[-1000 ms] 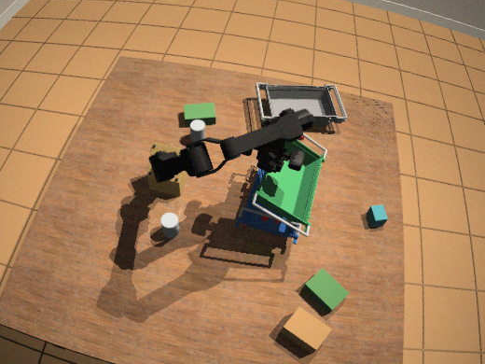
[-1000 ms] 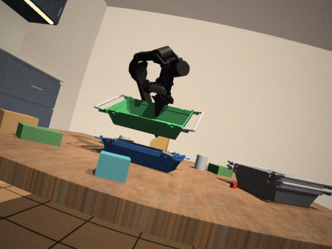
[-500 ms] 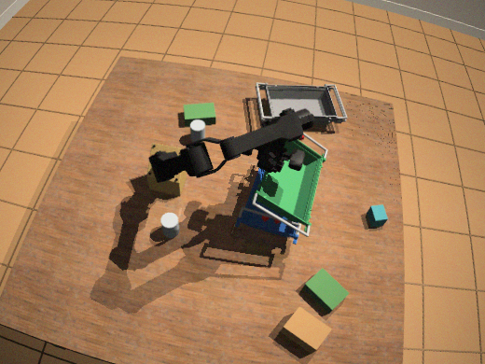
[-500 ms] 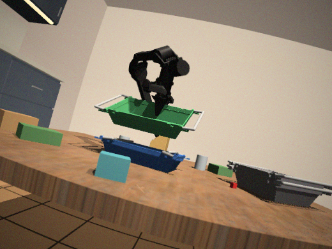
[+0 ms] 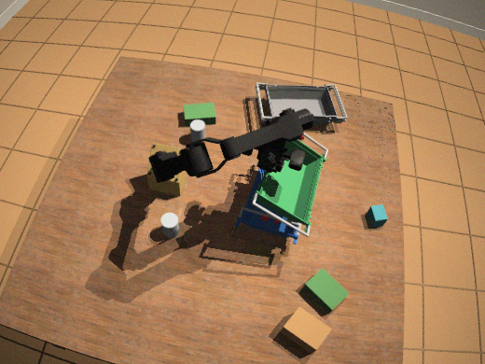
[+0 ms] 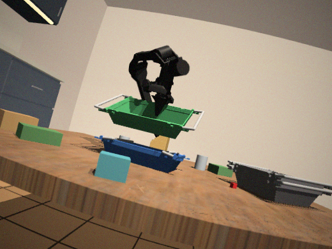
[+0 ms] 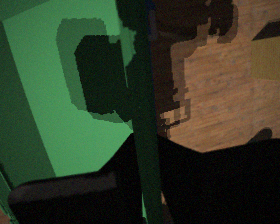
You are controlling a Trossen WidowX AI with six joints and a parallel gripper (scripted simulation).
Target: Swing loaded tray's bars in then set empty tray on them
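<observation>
The green tray is 80 mm ahead of my gripper tip. Also, from my gripper tip: teal cube: 410 mm ahead, 160 mm below, 60 mm to the left; then tan box: 410 mm to the right, 250 mm ahead, 150 mm below.
</observation>
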